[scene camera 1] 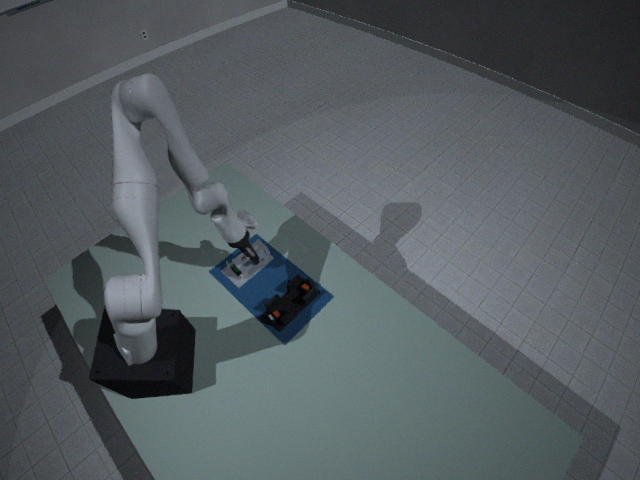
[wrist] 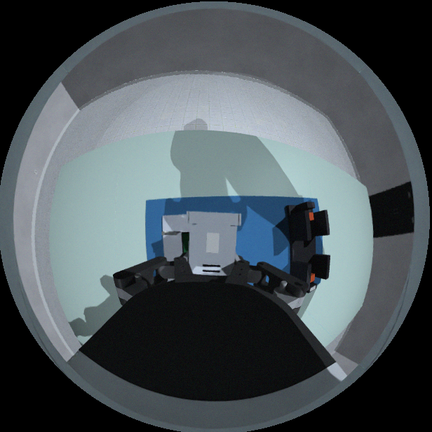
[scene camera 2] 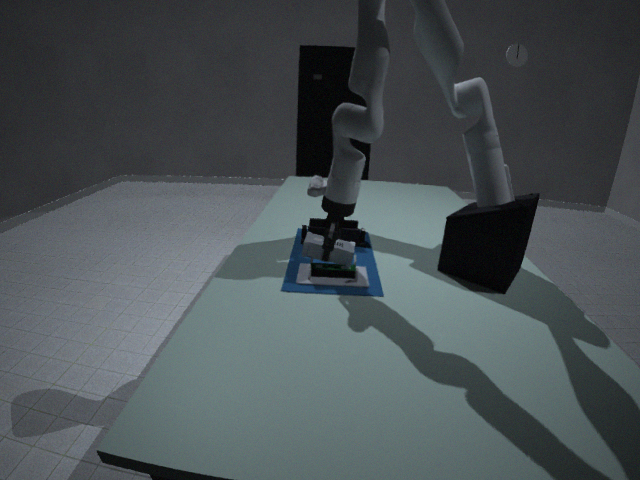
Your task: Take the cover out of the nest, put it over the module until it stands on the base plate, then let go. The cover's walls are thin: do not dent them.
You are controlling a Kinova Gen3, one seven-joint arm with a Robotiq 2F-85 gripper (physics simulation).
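The light grey cover [scene camera 2: 342, 253] [wrist: 212, 227] is between the fingers of my gripper [scene camera 1: 251, 256] [scene camera 2: 328, 250] [wrist: 211, 257], which is shut on it. In the second scene view the cover is tilted, its right end lower than its left, and hangs low over the module [scene camera 1: 236, 269] [scene camera 2: 336, 272] [wrist: 185, 242], green and black. The cover hides much of the module; whether they touch is not clear. The module sits on the pale base plate [scene camera 1: 240, 282] [scene camera 2: 363, 279] [wrist: 172, 247]. The black nest [scene camera 1: 292, 305] [scene camera 2: 352, 235] [wrist: 301, 246] with orange parts holds no cover.
The blue mat [scene camera 1: 258, 290] [scene camera 2: 373, 269] [wrist: 260, 235] lies under base plate and nest on the pale green table [scene camera 1: 361, 392] [scene camera 2: 248, 372] [wrist: 100, 200]. The arm's black pedestal [scene camera 1: 170, 346] [scene camera 2: 483, 248] stands to one side of the mat.
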